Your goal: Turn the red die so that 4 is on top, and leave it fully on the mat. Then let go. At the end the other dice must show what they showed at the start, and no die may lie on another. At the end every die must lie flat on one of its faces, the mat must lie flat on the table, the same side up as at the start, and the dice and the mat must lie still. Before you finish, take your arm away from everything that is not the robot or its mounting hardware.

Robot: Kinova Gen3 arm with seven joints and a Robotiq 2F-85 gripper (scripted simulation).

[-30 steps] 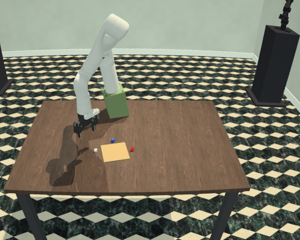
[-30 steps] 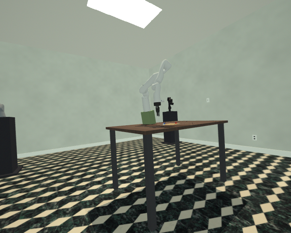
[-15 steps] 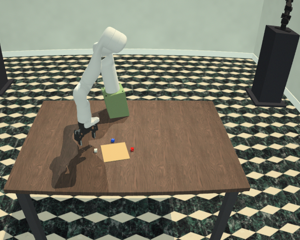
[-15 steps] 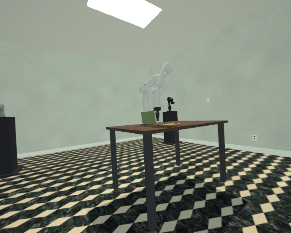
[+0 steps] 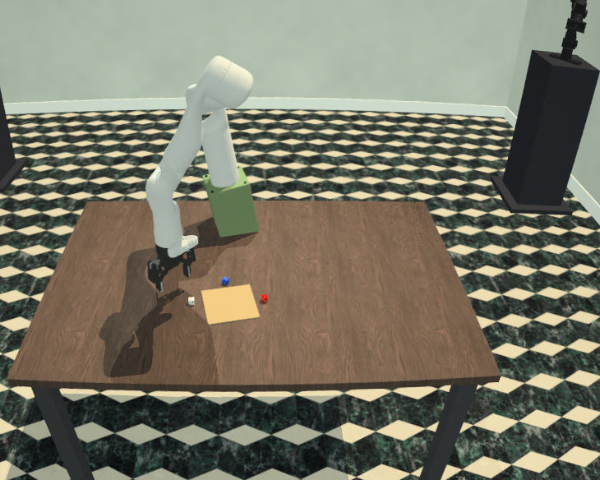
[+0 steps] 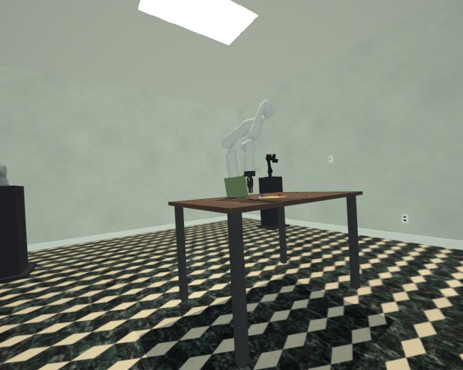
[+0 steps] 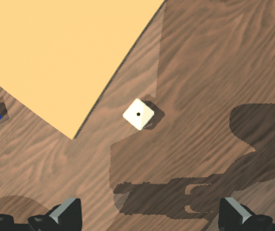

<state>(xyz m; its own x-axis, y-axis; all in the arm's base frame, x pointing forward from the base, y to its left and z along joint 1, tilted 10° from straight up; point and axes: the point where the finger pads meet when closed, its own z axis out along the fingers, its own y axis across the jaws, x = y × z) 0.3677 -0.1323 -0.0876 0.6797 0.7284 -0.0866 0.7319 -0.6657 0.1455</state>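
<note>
Now: hand 140 mm to the right of the blue die, 60 mm past it and 40 mm above it. Also, from my hand: mat (160 mm to the left, 40 mm below, 40 mm ahead); then white die (50 mm to the left, 40 mm below, 40 mm ahead); then red die (250 mm to the left, 40 mm below, 20 mm ahead).
</note>
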